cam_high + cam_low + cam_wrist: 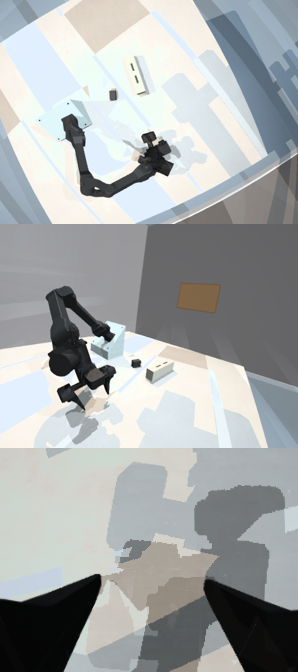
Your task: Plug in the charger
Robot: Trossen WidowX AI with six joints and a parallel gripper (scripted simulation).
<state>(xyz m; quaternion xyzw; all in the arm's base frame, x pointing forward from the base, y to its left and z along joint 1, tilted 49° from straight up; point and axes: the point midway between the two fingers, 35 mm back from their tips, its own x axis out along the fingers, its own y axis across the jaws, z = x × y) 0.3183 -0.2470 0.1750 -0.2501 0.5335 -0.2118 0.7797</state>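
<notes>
My gripper tip is now 330 mm to the right of the black two-prong charger, 90 mm past it and 10 mm below it.
</notes>
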